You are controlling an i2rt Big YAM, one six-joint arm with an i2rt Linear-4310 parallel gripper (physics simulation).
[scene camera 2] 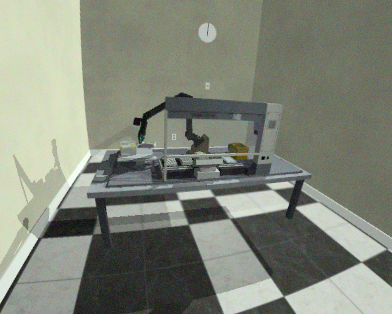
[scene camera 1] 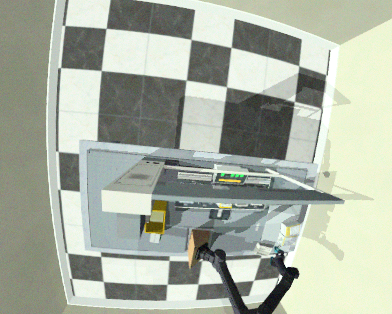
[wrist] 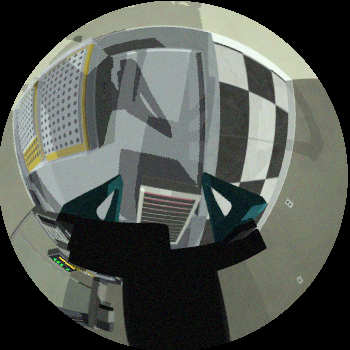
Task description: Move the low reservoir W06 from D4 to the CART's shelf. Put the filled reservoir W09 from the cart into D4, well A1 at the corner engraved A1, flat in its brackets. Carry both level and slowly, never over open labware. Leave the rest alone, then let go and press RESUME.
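Places are measured from the arm's base along level axes (x back, y left, z down), in centimetres.
Pixels of known places: gripper, between the fingertips: [scene camera 2: 140, 142] [scene camera 1: 273, 251] [wrist: 161, 177]; arm's base, origin of its link: [scene camera 1: 201, 250].
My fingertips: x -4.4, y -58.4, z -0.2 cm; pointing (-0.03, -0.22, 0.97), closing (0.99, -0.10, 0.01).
Ahead of a thing's pixels: the offset from my fingertips to its top centre. "pt": to the spot under its first point.
A white-framed reservoir @[dx +0.7, dy +8.2, dz +0.6 cm] [scene camera 1: 265, 248] [scene camera 2: 146, 145] [wrist: 167, 212] with parallel troughs and reddish lines stands at the cart end; its label is unreadable. My gripper [scene camera 1: 276, 254] [scene camera 2: 142, 139] [wrist: 161, 177] is open and empty. It hangs above and close beside this reservoir, whose near end is hidden by the gripper body in the wrist view. The instrument deck [scene camera 1: 187, 205] lies under the gantry; the low reservoir W06 and slot D4 cannot be told apart there. A screen [scene camera 1: 231, 176] [wrist: 62, 261] with green marks stands at the deck; a RESUME label is not readable.
Yellow-edged tip boxes @[dx -21.7, dy -7.2, dz -3.3 cm] [scene camera 1: 289, 230] [scene camera 2: 128, 148] [wrist: 62, 102] stand beside the reservoir. The grey gantry @[pt dx -55.6, dy +65.2, dz -40.8 cm] [scene camera 1: 245, 193] [scene camera 2: 215, 107] spans the deck. A yellow bin @[dx -14.6, dy +93.4, dz -3.7 cm] [scene camera 1: 155, 226] [scene camera 2: 239, 151] and a brown block [scene camera 1: 198, 242] [scene camera 2: 201, 143] stand on the table, the block beside the arm's base.
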